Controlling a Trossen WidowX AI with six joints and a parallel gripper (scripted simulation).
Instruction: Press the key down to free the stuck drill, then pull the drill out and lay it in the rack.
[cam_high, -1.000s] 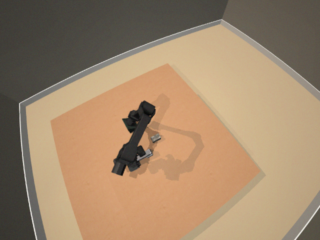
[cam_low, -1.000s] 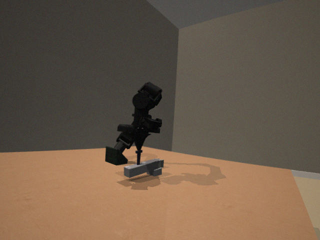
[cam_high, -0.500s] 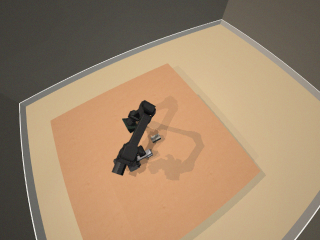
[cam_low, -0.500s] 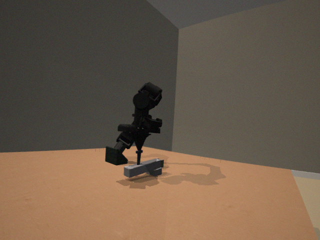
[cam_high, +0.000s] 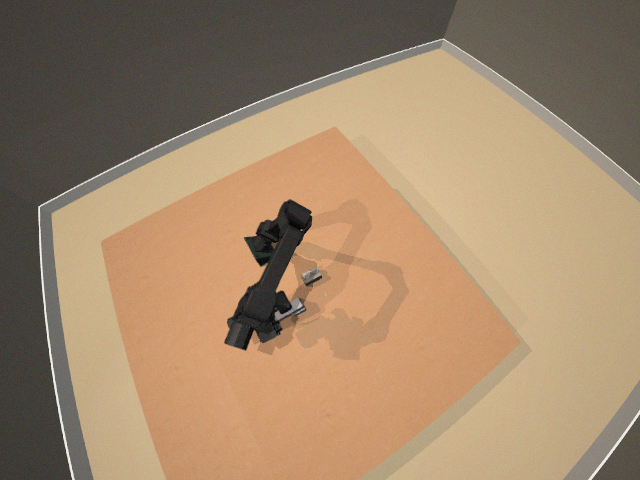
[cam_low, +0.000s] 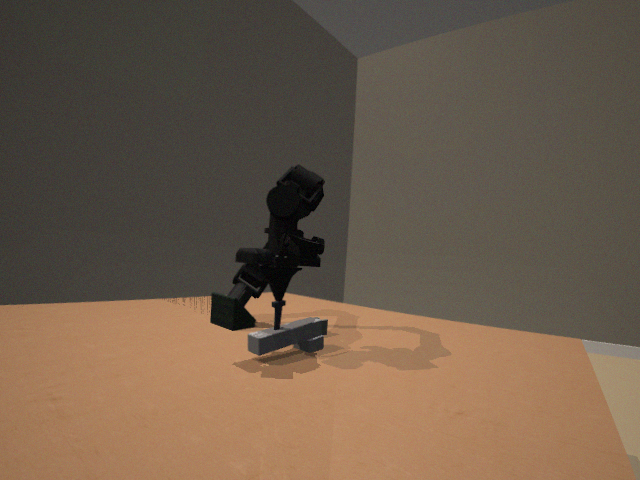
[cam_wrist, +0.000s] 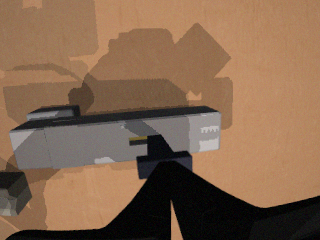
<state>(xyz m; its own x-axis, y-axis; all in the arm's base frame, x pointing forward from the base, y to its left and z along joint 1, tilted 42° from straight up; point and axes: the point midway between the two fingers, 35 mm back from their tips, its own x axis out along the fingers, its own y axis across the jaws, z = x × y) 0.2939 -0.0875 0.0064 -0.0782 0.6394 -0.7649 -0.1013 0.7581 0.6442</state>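
My gripper tip is 30 mm above the dark t-shaped key. Round my gripper tip: light grey holder block: 80 mm below, 40 mm to the left, 10 mm behind; then ribbed grey rack: 200 mm to the left, 100 mm below, 100 mm behind; then drill: 70 mm below, 60 mm to the left, 10 mm behind.
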